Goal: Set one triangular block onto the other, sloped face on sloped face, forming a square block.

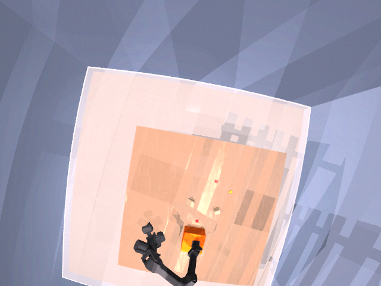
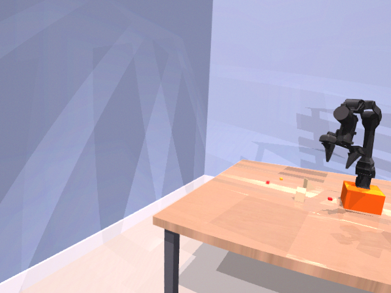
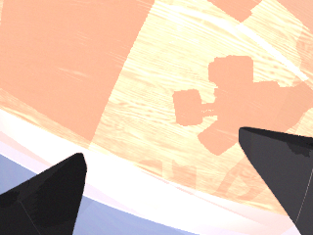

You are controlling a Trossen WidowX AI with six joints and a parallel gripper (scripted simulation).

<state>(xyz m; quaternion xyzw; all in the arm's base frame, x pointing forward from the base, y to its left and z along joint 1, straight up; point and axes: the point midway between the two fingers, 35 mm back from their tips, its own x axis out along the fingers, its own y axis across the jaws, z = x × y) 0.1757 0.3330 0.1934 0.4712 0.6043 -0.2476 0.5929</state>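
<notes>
Now: the tan triangular block 25 cm to the right of my gripper tip, 25 cm below it and 13 cm ahead of it. Round my gripper tip: small orange cube 55 cm to the right, 27 cm ahead, 26 cm below.
</notes>
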